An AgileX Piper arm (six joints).
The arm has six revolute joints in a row. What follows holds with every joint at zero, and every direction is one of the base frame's.
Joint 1 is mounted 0.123 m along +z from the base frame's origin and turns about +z.
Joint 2 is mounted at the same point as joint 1 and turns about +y.
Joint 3 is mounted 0.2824 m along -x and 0.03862 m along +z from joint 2 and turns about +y.
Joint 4 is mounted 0.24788 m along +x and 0.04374 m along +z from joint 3 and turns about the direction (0.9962, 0, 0.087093).
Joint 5 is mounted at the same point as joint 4 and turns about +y.
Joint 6 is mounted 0.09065 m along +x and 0.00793 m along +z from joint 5 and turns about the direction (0.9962, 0, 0.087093).
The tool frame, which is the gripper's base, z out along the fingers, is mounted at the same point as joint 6; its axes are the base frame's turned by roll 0, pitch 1.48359 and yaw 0 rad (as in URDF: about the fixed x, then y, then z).
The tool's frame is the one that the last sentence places.
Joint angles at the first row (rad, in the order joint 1, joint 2, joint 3, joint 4, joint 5, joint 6):
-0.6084 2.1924 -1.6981 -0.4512 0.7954 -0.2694
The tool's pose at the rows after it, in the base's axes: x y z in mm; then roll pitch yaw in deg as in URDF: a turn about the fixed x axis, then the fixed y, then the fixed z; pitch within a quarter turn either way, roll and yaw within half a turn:
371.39 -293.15 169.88 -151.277 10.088 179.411
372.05 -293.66 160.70 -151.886 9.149 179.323
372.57 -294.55 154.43 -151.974 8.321 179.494
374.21 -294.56 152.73 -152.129 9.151 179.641
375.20 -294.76 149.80 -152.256 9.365 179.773
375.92 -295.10 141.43 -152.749 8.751 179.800
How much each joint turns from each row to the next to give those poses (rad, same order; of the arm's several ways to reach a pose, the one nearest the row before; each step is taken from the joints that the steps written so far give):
0.0000 0.0080 -0.0038 -0.0053 -0.0134 -0.0180
0.0000 0.0194 -0.0001 -0.0006 0.0000 0.0000
0.0000 0.0148 -0.0020 -0.0076 0.0000 0.0000
0.0000 0.0040 0.0001 0.0081 -0.0162 0.0000
0.0000 0.0066 -0.0001 0.0023 -0.0093 0.0000
0.0000 0.0178 0.0000 0.0000 -0.0046 0.0000

